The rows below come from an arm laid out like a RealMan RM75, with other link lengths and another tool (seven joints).
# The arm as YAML. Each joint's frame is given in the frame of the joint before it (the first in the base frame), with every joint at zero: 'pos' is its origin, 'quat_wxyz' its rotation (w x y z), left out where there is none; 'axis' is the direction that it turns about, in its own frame. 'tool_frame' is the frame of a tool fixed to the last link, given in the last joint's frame.
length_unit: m
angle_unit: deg
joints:
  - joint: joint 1
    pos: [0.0, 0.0, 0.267]
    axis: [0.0, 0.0, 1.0]
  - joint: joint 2
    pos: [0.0, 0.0, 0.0]
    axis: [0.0, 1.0, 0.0]
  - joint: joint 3
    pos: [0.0, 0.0, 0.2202]
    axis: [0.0, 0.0, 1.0]
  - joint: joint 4
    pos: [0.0, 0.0, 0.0]
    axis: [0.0, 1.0, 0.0]
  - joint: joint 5
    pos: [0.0, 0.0, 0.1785]
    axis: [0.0, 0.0, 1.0]
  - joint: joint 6
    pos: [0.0, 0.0, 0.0]
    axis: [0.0, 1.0, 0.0]
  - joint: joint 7
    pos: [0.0, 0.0, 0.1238]
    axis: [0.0, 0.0, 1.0]
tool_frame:
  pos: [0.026, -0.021, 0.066]
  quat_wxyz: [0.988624, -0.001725, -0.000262, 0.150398]
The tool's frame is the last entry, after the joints.
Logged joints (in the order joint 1, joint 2, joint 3, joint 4, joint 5, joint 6, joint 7), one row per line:
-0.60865, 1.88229, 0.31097, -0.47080, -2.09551, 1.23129, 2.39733
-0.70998, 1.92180, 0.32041, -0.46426, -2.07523, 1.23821, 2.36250
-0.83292, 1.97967, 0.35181, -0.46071, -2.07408, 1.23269, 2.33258
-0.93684, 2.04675, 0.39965, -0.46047, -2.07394, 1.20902, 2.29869
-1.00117, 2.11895, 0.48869, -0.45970, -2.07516, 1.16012, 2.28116
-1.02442, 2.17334, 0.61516, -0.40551, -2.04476, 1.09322, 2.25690
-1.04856, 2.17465, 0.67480, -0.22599, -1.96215, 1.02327, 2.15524
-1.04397, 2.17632, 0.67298, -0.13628, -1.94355, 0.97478, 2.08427
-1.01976, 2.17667, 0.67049, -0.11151, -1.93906, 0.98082, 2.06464
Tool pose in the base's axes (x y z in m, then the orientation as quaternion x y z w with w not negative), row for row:
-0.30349, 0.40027, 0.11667, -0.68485, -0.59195, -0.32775, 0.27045
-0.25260, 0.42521, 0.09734, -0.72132, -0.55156, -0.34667, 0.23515
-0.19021, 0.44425, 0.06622, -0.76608, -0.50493, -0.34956, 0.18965
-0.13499, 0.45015, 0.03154, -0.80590, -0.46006, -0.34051, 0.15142
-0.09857, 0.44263, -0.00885, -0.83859, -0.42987, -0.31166, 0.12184
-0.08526, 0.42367, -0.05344, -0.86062, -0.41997, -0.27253, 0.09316
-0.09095, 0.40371, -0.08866, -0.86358, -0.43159, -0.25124, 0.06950
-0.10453, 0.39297, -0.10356, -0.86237, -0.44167, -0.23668, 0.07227
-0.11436, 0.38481, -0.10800, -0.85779, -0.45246, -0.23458, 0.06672
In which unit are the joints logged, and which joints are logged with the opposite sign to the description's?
The joints are logged in radians. Opposite sign: joint 2, joint 4, joint 5, joint 7.
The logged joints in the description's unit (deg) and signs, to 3 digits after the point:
-34.873, -107.847, 17.817, 26.975, 120.064, 70.548, -137.357
-40.679, -110.111, 18.358, 26.600, 118.902, 70.944, -135.361
-47.723, -113.427, 20.157, 26.397, 118.836, 70.628, -133.647
-53.677, -117.270, 22.898, 26.383, 118.828, 69.272, -131.705
-57.363, -121.407, 28.000, 26.339, 118.898, 66.470, -130.701
-58.695, -124.523, 35.246, 23.234, 117.156, 62.637, -129.311
-60.078, -124.598, 38.663, 12.948, 112.423, 58.629, -123.486
-59.815, -124.694, 38.559, 7.808, 111.357, 55.851, -119.420
-58.428, -124.714, 38.416, 6.389, 111.100, 56.197, -118.295

